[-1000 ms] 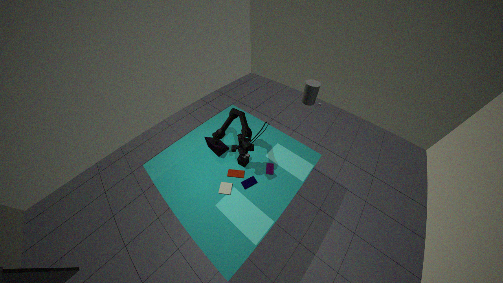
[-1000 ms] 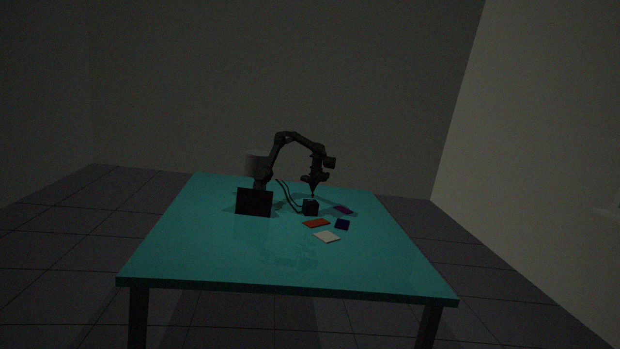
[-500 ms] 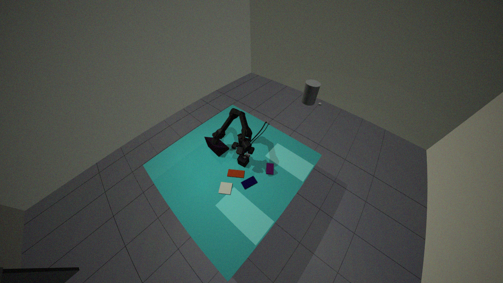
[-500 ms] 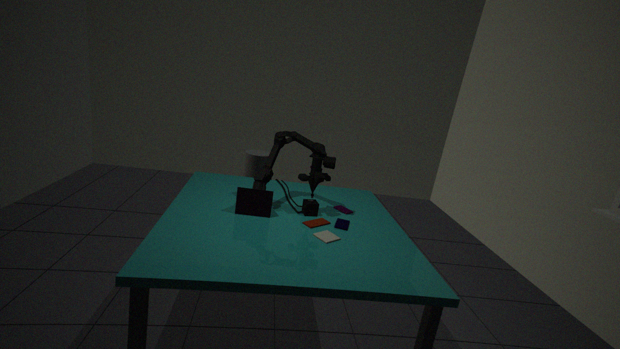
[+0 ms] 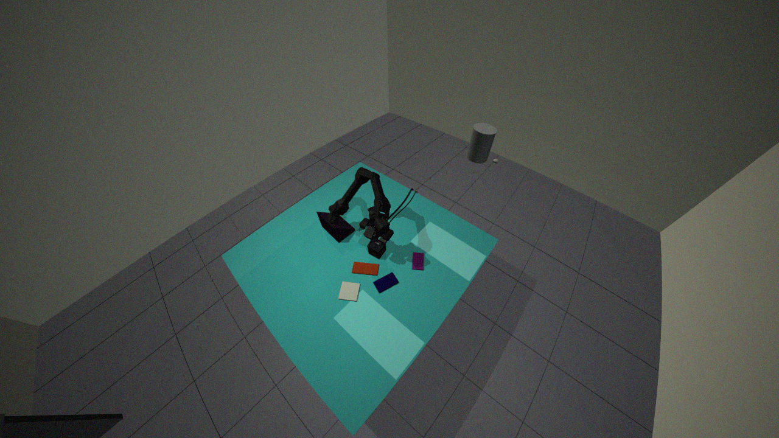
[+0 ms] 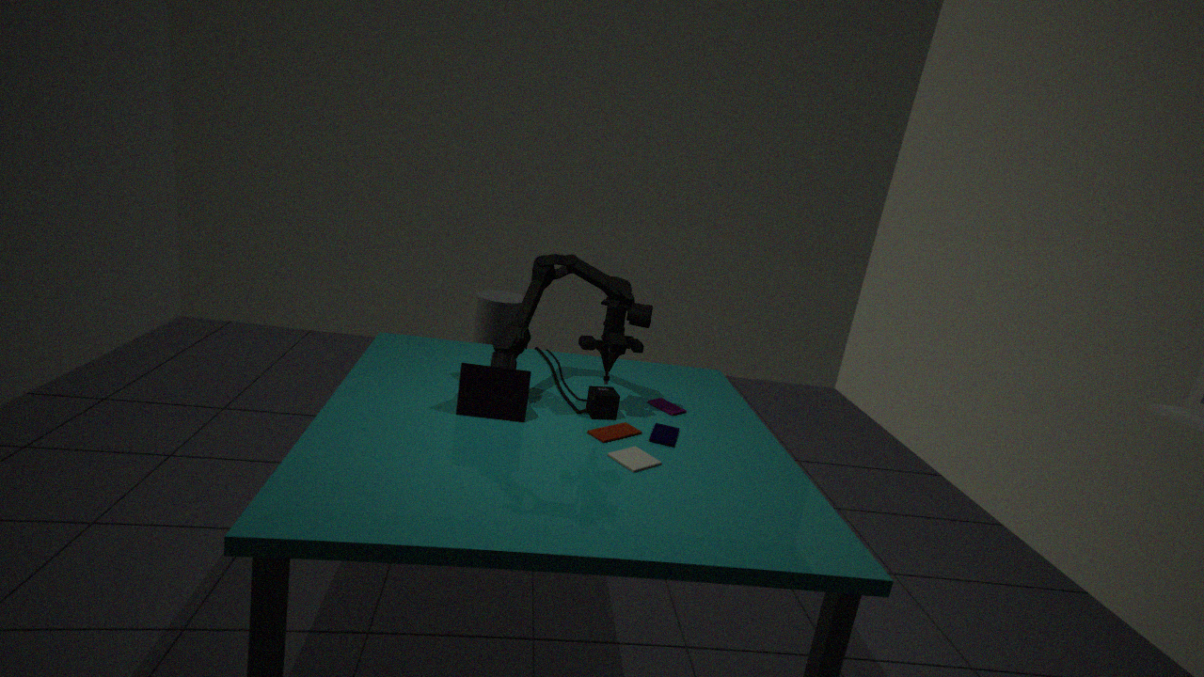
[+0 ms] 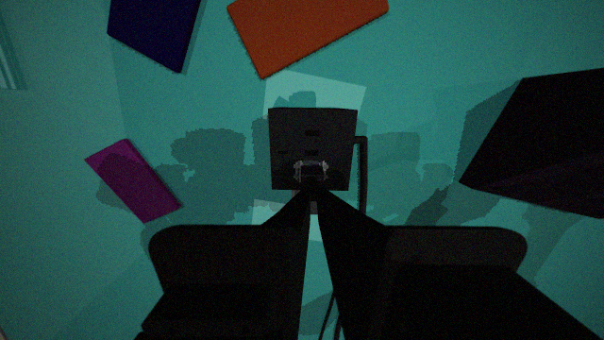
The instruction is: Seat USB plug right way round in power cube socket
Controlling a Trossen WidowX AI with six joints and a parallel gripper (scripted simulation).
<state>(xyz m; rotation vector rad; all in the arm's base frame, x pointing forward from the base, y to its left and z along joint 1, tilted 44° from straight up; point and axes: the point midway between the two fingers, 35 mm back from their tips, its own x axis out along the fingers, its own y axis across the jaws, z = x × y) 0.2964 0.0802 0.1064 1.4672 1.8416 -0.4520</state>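
Right now my gripper tip is 2 cm above the USB plug. The rest, counted from my gripper tip: pale socket: 7 cm below, 1 cm to the left; then dark blue card: 19 cm ahead, 13 cm below, 10 cm to the right; then orange card: 13 cm to the right, 13 cm below, 5 cm ahead.
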